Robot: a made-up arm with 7 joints. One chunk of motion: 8 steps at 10 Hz.
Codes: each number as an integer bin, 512 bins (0 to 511) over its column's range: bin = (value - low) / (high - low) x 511, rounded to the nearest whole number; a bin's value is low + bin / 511 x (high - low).
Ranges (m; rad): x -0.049..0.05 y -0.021..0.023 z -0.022..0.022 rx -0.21..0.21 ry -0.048..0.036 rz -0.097..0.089
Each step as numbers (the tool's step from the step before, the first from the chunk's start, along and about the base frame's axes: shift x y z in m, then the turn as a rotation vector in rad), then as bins.
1 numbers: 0.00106 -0.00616 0.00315 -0.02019 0.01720 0.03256
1 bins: 258 172 292 231 397 356
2 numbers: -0.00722 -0.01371 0.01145 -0.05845 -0.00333 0.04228
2 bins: 216 85 388 184 272 383
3 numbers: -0.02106 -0.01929 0.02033 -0.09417 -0.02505 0.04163
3 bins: 144 20 492 141 140 381
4 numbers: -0.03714 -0.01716 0.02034 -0.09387 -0.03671 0.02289
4 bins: 61 45 492 141 69 329
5 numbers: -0.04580 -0.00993 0.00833 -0.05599 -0.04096 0.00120
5 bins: 17 129 352 187 43 270
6 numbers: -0.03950 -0.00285 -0.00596 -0.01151 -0.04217 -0.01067
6 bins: 49 211 186 241 35 237
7 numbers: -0.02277 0.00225 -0.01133 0.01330 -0.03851 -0.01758
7 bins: 135 270 124 272 58 218
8 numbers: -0.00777 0.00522 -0.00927 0.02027 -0.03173 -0.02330
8 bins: 213 305 148 280 99 202
